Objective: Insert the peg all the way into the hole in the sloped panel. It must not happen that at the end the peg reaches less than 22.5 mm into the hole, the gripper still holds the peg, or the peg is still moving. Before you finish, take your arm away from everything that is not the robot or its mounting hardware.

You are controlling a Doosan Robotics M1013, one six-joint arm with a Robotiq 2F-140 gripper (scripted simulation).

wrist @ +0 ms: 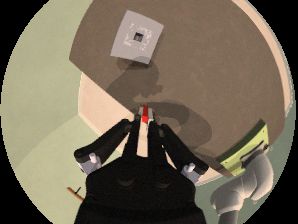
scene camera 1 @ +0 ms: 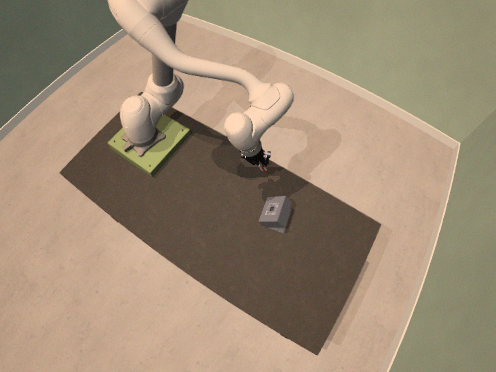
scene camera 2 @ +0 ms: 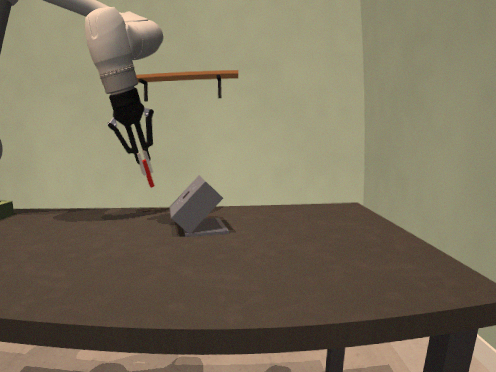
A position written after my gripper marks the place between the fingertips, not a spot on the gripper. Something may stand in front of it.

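I can see my gripper [scene camera 2: 147, 172], and I can also see the gripper [wrist: 145, 112].
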